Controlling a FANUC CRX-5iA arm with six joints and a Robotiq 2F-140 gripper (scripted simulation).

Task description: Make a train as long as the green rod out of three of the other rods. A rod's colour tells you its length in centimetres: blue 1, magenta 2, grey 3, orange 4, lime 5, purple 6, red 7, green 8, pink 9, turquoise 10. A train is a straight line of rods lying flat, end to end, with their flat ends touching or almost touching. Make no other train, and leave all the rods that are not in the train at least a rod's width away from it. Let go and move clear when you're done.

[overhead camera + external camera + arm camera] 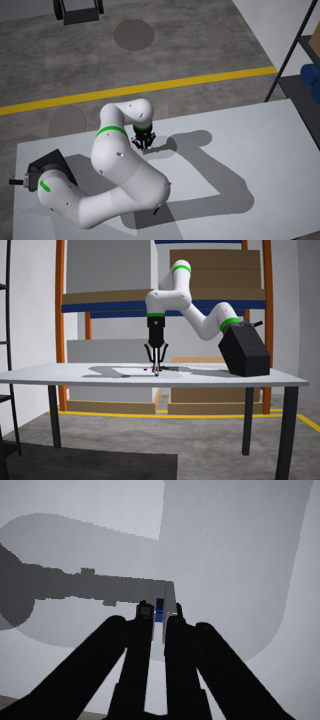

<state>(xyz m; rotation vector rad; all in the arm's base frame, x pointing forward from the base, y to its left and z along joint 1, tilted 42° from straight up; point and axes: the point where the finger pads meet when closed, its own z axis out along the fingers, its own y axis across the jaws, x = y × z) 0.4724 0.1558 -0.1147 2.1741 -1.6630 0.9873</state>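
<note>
Right now the purple rod is 33 cm to the right of my hand, 3 cm below it and 2 cm ahead of it. Round my hand: red rod (19 cm to the right, 3 cm below, 3 cm ahead); then magenta rod (20 cm to the right, 10 cm ahead, 3 cm below); then grey rod (14 cm to the right, 4 cm ahead, 3 cm below).
</note>
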